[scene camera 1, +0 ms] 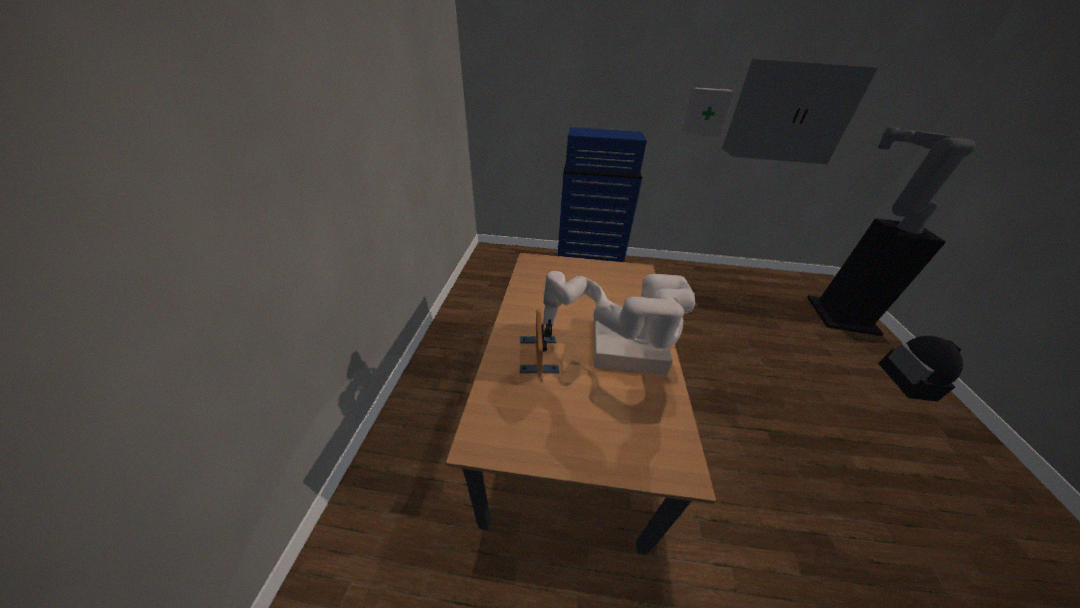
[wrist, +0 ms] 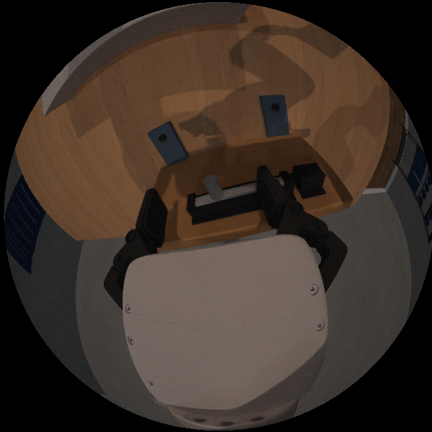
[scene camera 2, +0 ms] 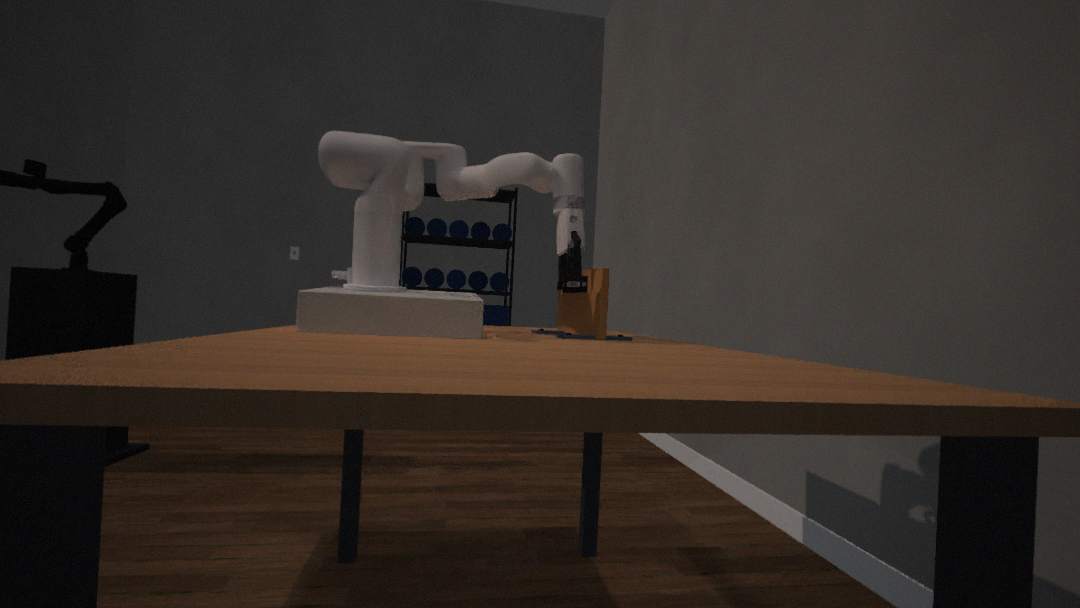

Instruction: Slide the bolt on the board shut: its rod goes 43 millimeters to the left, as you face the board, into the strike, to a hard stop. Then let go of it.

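Seen in the pictures: gripper, fingertip midpoint: (scene camera 1: 548,329) (scene camera 2: 569,279); arm's base, origin of the base link: (scene camera 1: 642,334) (scene camera 2: 375,290).
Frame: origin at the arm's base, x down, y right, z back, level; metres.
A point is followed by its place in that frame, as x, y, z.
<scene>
The upright wooden board (scene camera 1: 539,361) @[-0.014, -0.289, -0.421] (scene camera 2: 596,309) @[0.016, -0.055, -0.473] (wrist: 232,154) stands on the table. In the wrist view the bolt's black housing (wrist: 225,213) holds a pale grey rod (wrist: 239,191) with a grey cylindrical knob (wrist: 213,187) near its left end in that view. The black strike (wrist: 311,179) is at the right end there, with a narrow gap between it and the housing. My gripper (scene camera 1: 548,333) @[-0.052, -0.129, -0.419] (scene camera 2: 571,276) @[-0.052, -0.129, -0.419] (wrist: 207,188) is open at the board. The knob shows between the widely spread fingers, held by neither. One finger hides part of the housing and rod, on the strike side of the knob.
Blue feet (scene camera 1: 538,369) @[0.040, -0.287, -0.424] (wrist: 168,143) (wrist: 274,116) carry the board on the wooden table (scene camera 1: 574,445) @[0.083, -0.559, -0.226] (scene camera 2: 453,370) @[0.083, 0.633, -0.226]. The arm's white base block (scene camera 1: 631,354) @[-0.009, -0.147, -0.050] (scene camera 2: 389,311) @[0.040, 0.160, -0.065] stands beside it. A wall runs along the table's side behind the board.
</scene>
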